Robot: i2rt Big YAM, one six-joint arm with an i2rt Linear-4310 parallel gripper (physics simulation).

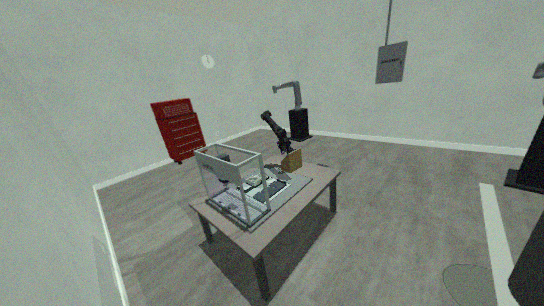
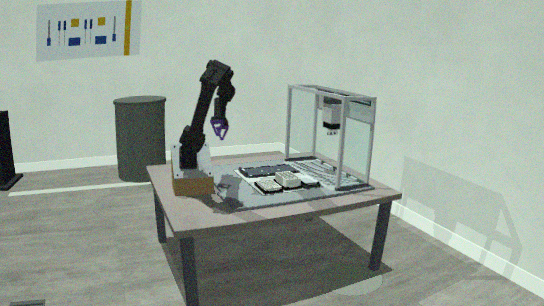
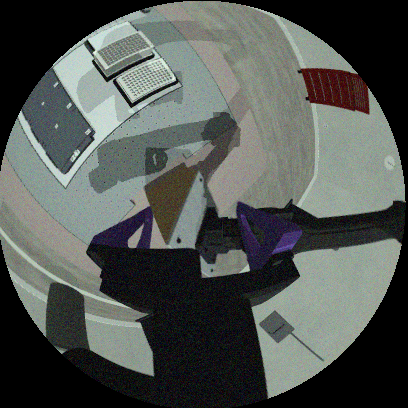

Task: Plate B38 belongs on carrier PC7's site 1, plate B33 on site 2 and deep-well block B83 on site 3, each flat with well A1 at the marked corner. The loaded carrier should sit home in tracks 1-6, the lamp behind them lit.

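Pixels of known places: gripper, fingertip midpoint: (image 1: 280, 151) (image 2: 219, 138) (image 3: 193, 208); arm's base at its link origin: (image 1: 292, 153) (image 2: 187, 158) (image 3: 207, 234).
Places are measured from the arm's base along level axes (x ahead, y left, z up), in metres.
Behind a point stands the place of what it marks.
Observation:
My gripper (image 2: 221, 136) @(x 0.163, y 0.015, z 0.091 m) (image 3: 193, 208) @(x 0.163, y 0.015, z 0.091 m), with purple fingers, is open and empty, high above the table near the arm's base. The dark flat carrier (image 1: 270, 190) @(x 0.476, y 0.193, z -0.143 m) (image 2: 268, 171) @(x 0.462, y 0.167, z -0.143 m) (image 3: 57, 122) @(x 0.431, y 0.174, z -0.143 m) lies on a white sheet. Beside it, a low pale plate (image 2: 269, 185) @(x 0.393, y -0.096, z -0.128 m) (image 3: 146, 80) @(x 0.385, y -0.064, z -0.130 m) and a taller pale block (image 2: 287, 177) @(x 0.493, y -0.070, z -0.101 m) (image 3: 125, 51) @(x 0.487, y -0.042, z -0.103 m) sit on dark holders. A third low item (image 2: 309, 183) @(x 0.602, y -0.101, z -0.129 m) lies past the block; its details are too small to tell. Plate labels and A1 corners cannot be read. The track deck (image 1: 232, 201) (image 2: 320, 170) @(x 0.778, y 0.164, z -0.153 m) is inside the framed enclosure; no lit lamp can be made out.
The enclosure (image 1: 262, 175) @(x 0.651, y 0.396, z 0.165 m) (image 2: 342, 142) @(x 0.731, y -0.178, z 0.100 m) has upright posts and clear panels, with a pipetting head (image 2: 331, 114) @(x 0.784, y 0.081, z 0.194 m) hanging inside. The arm's base stands on a wooden block (image 1: 292, 161) @(x 0.068, y 0.072, z -0.046 m) (image 2: 192, 186) @(x 0.014, y -0.073, z -0.121 m) (image 3: 172, 197) @(x 0.115, y 0.020, z -0.042 m) at the other end of the table (image 1: 257, 240) @(x 0.858, y 0.544, z -0.166 m) (image 2: 200, 223) @(x 0.016, y -0.396, z -0.166 m).

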